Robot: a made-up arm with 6 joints. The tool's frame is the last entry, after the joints. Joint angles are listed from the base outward. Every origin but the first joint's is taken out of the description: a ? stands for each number. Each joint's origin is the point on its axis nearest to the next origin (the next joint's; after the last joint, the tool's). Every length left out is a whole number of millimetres.
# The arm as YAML. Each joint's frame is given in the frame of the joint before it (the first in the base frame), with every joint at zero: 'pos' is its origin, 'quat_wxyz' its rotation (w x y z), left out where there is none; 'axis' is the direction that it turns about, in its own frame. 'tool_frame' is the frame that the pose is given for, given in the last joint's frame.
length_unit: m
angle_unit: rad
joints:
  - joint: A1
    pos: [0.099, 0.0, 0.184]
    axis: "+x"
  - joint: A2
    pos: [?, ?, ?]
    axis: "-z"
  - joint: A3
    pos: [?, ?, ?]
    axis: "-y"
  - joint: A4
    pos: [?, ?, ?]
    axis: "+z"
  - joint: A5
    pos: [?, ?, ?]
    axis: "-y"
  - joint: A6
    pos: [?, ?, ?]
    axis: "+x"
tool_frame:
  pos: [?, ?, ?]
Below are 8 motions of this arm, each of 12 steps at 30 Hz.
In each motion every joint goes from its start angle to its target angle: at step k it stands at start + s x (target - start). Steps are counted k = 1, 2, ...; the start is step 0. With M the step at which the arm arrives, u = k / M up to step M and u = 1 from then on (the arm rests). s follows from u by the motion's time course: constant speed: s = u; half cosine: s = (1 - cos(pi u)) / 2; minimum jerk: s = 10 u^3 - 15 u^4 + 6 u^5.
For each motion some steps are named. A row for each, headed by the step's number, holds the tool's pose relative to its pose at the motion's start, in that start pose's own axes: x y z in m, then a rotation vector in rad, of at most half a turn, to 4 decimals.
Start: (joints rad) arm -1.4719 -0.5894 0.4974 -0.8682 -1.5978 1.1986
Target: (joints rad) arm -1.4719 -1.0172 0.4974 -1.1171 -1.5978 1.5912
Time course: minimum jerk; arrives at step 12
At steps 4, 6, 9, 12:
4: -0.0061 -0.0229 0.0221 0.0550 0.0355 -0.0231
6: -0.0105 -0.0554 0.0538 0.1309 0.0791 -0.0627
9: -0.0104 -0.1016 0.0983 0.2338 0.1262 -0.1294
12: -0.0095 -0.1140 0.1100 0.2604 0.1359 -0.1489

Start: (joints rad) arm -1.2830 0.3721 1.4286 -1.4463 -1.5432 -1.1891
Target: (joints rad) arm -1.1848 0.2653 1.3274 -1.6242 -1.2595 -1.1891
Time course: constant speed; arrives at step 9
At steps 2, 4, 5, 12:
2: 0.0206 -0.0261 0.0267 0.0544 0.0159 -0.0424
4: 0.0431 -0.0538 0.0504 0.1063 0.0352 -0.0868
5: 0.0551 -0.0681 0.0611 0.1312 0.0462 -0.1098
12: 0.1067 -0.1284 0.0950 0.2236 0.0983 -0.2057

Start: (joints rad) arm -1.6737 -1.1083 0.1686 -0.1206 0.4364 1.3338
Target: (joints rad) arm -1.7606 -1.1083 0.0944 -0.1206 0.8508 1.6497
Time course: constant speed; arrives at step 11
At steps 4, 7, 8, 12:
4: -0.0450 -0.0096 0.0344 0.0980 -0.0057 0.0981
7: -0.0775 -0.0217 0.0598 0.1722 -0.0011 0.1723
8: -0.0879 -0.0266 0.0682 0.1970 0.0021 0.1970
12: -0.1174 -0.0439 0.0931 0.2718 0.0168 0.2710

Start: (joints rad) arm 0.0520 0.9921 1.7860 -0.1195 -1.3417 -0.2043
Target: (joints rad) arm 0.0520 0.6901 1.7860 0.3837 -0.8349 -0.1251
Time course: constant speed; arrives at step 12
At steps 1, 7, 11, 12:
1: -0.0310 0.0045 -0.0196 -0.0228 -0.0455 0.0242
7: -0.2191 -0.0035 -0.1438 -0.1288 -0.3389 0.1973
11: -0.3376 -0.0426 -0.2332 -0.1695 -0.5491 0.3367
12: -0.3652 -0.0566 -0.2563 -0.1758 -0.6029 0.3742

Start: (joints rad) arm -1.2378 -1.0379 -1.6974 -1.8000 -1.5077 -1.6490
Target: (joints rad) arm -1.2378 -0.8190 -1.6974 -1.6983 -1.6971 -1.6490
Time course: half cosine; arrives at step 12
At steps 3, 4, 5, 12:
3: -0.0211 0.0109 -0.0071 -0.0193 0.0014 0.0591
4: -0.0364 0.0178 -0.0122 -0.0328 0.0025 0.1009
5: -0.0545 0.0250 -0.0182 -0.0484 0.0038 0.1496
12: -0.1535 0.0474 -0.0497 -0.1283 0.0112 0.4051

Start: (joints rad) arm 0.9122 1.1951 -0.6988 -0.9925 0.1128 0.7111
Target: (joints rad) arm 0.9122 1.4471 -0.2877 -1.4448 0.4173 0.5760
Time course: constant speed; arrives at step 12
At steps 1, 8, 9, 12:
1: 0.0281 0.0103 0.0133 0.0178 -0.0623 -0.0233
8: 0.2387 0.0436 0.1324 0.1001 -0.4859 -0.2462
9: 0.2697 0.0417 0.1532 0.1061 -0.5434 -0.2863
12: 0.3617 0.0245 0.2207 0.1159 -0.7094 -0.4187

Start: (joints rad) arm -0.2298 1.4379 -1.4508 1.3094 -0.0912 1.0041
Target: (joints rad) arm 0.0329 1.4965 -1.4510 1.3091 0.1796 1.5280
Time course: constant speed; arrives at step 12
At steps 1, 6, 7, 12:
1: -0.0114 0.0045 0.0310 0.0657 -0.0080 0.0209
6: -0.0672 -0.0009 0.1809 0.3954 -0.0422 0.1260
7: -0.0778 -0.0072 0.2090 0.4614 -0.0480 0.1474
12: -0.1253 -0.0616 0.3346 0.7907 -0.0724 0.2568

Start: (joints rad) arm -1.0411 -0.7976 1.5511 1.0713 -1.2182 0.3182
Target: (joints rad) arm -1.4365 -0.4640 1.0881 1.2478 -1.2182 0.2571
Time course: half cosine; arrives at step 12
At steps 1, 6, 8, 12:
1: -0.0063 -0.0001 -0.0044 -0.0053 0.0139 0.0065
6: -0.1973 -0.0252 -0.0829 -0.1467 0.4007 0.1901
8: -0.2949 -0.0521 -0.0875 -0.2119 0.5965 0.2830
12: -0.3826 -0.0840 -0.0687 -0.2697 0.7894 0.3727

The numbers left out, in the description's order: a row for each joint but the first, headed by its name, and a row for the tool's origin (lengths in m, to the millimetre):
A2: 0.0 -0.053 0.024
A3: -0.002 0.122 0.0
A4: -0.058 0.0 -0.053
A5: -0.066 0.441 0.0
A6: 0.012 0.0 0.061
tool: 0.0 0.358 0.065

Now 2 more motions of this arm.
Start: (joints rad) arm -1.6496 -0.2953 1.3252 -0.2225 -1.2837 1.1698
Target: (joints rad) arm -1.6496 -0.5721 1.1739 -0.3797 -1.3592 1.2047
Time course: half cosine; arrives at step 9
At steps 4, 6, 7, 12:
4: -0.0124 0.0158 0.0339 0.0711 0.1182 -0.0801
6: -0.0164 0.0236 0.0581 0.1205 0.2126 -0.1510
7: -0.0166 0.0254 0.0666 0.1379 0.2493 -0.1803
12: -0.0163 0.0265 0.0735 0.1521 0.2813 -0.2066

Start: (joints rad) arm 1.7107 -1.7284 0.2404 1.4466 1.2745 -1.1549
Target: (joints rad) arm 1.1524 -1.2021 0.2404 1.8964 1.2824 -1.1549
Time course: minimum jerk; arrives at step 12
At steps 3, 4, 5, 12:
3: 0.0406 -0.0054 -0.0027 0.0087 0.0558 -0.0131
4: 0.0817 -0.0121 -0.0074 0.0185 0.1137 -0.0263
5: 0.1335 -0.0226 -0.0164 0.0324 0.1890 -0.0431
12: 0.3575 -0.0965 -0.1021 0.1198 0.5583 -0.1225

